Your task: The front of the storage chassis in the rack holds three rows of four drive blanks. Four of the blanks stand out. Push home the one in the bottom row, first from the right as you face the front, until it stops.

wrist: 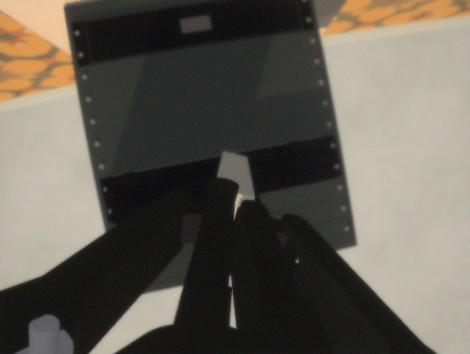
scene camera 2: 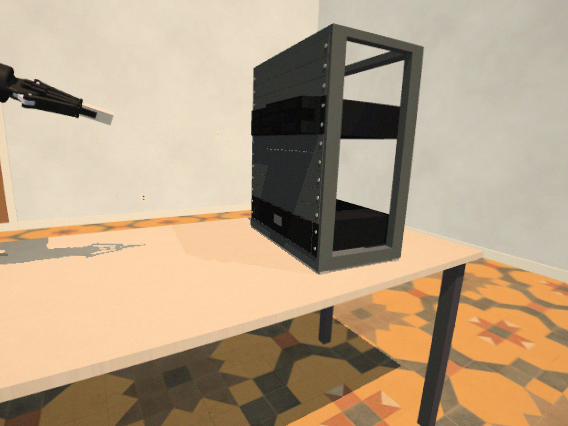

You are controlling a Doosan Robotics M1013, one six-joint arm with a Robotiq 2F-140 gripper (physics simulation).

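Places are measured from the arm's base along level axes (x ahead, y left, z up), in metres.
Where they show: gripper, fingertip midpoint: (wrist: pixel 230 173) (scene camera 2: pixel 112 119).
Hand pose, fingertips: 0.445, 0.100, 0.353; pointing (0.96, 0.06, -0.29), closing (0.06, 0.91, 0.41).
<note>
Each offset is from my fingertips to the top centre of the thing, as dx, dy, dz. "spot": to the spot under its first point. Level surfaces: height alone.
The storage chassis (scene camera 2: pixel 295 117) (wrist: pixel 300 162) is a black band in the upper half of the rack @(spot: +0.462, -0.261, -0.118) (scene camera 2: pixel 332 175) (wrist: pixel 94 133). Part of its front stands forward in the scene view, but single drive blanks are too dark to tell apart. The wrist view shows the rack upside down and tilted, and the fingers hide part of the chassis. The bottom-row right blank cannot be made out. My gripper (scene camera 2: pixel 104 116) (wrist: pixel 230 173) is shut and empty, with a pale flat tip at its end. It hangs in the air in front of the rack, well apart from it, at about chassis height in the scene view.
The rack stands on a pale wooden table @(dz -0.375) (scene camera 2: pixel 150 300). Grey panels (wrist: pixel 200 95) fill the front between the chassis and a black bottom unit @(spot: +0.447, -0.130, -0.289) (scene camera 2: pixel 295 230) (wrist: pixel 135 37) with a small grey label @(spot: +0.457, -0.007, -0.285) (scene camera 2: pixel 277 219) (wrist: pixel 196 24). The rack's side is an open frame. Walls stand behind.
</note>
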